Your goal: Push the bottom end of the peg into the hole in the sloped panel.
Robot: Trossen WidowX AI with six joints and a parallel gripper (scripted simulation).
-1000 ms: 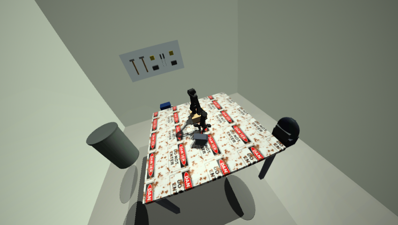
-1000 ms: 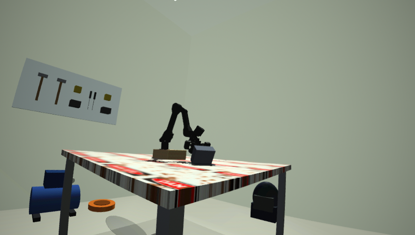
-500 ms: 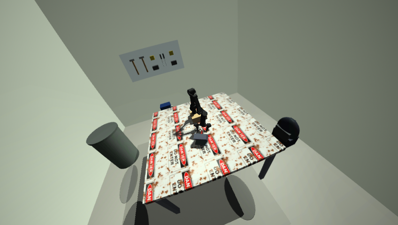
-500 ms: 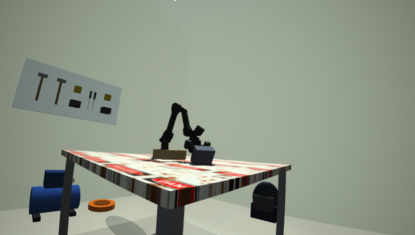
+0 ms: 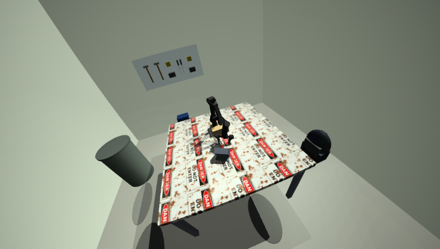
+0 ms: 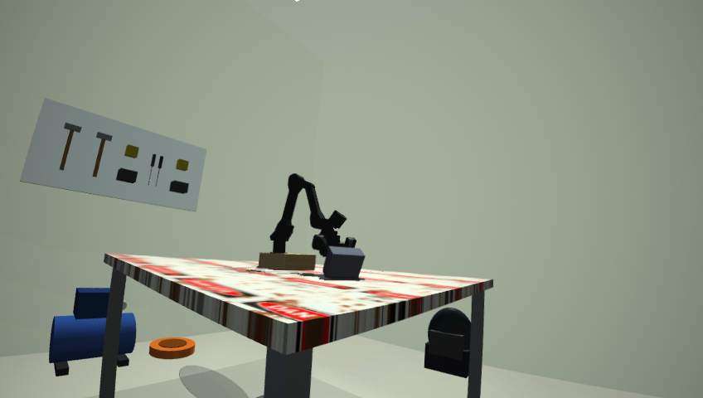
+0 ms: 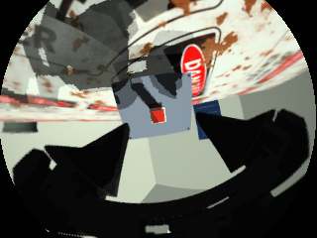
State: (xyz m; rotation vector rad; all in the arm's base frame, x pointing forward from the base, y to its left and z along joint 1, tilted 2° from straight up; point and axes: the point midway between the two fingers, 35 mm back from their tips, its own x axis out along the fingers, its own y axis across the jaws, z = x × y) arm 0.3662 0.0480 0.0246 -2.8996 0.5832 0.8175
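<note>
My gripper tip is 1 cm to the left of the red peg and 1 cm above it. Also, from my gripper tip: grey sloped panel: 5 cm ahead, 3 cm to the right, 4 cm below.
</note>
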